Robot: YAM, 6 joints.
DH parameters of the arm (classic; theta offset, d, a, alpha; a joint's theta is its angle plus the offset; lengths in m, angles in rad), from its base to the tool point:
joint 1: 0 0.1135 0.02 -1.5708
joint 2: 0 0 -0.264 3.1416
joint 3: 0.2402 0 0.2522 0
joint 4: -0.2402 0 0.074 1.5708
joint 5: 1.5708 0 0 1.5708
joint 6: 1.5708 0.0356 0 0
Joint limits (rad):
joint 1: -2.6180..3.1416
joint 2: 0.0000..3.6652
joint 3: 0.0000..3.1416
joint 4: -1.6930..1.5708
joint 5: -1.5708..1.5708
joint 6: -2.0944..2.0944
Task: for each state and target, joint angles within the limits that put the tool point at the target. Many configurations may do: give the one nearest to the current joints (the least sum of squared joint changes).
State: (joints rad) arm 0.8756 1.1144 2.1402 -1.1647 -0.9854 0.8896
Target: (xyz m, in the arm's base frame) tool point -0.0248 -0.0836 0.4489
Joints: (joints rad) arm 1.5625 0.4939 1.6793 -1.5884 -0.7438 0.8896
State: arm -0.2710 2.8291 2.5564 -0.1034 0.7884 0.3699
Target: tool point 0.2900 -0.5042 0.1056
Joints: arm -1.0016 2.7253 2.2826 -0.2802 0.8800 0.3699
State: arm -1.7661 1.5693 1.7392 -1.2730 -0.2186 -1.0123
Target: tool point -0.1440 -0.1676 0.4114
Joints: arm -2.3019 1.3289 1.6647 -1.4040 -0.1328 -1.0123
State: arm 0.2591 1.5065 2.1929 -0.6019 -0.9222 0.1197
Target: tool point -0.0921 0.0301 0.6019
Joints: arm 0.0075 0.8024 2.1633 -0.8303 -1.0448 0.1197
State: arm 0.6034 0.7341 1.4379 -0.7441 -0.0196 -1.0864
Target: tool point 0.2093 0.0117 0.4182
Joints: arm 0.0676 1.0566 1.3218 -0.7114 0.0693 -1.0864
